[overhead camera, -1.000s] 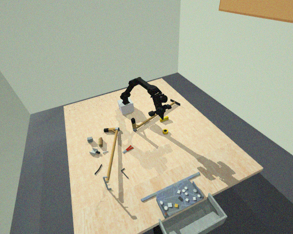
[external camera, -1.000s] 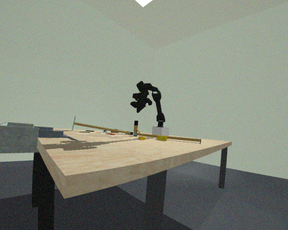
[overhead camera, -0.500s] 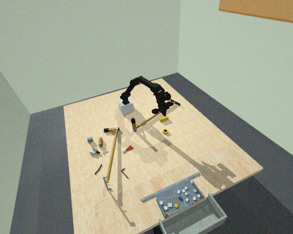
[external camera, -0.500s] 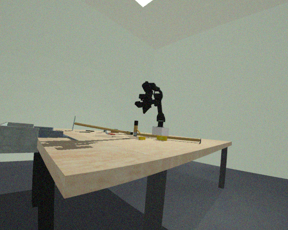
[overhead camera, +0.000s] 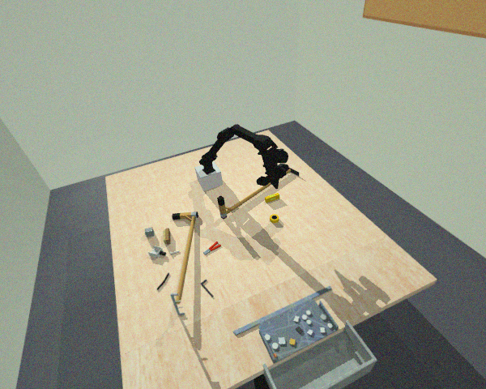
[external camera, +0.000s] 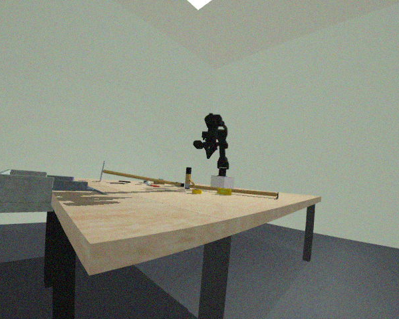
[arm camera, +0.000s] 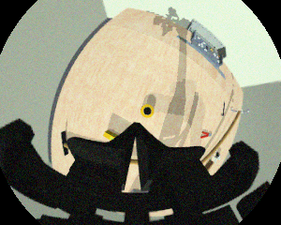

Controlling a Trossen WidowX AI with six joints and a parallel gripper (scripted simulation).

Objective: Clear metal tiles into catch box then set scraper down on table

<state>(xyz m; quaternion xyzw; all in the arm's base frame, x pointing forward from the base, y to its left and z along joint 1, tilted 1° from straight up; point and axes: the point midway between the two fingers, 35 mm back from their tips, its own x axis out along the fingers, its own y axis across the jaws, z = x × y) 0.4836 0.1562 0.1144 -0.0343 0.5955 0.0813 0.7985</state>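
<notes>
The yellow spirit level is 160 mm below my gripper tip, 110 mm behind it and 50 mm to the left of it. Also, from my gripper tip: long scraper: 210 mm behind, 130 mm below, 30 mm to the left; yellow tape roll: 180 mm below, 40 mm to the right, 20 mm ahead; long wooden-handled tool: 570 mm to the right, 150 mm below, 60 mm behind.
</notes>
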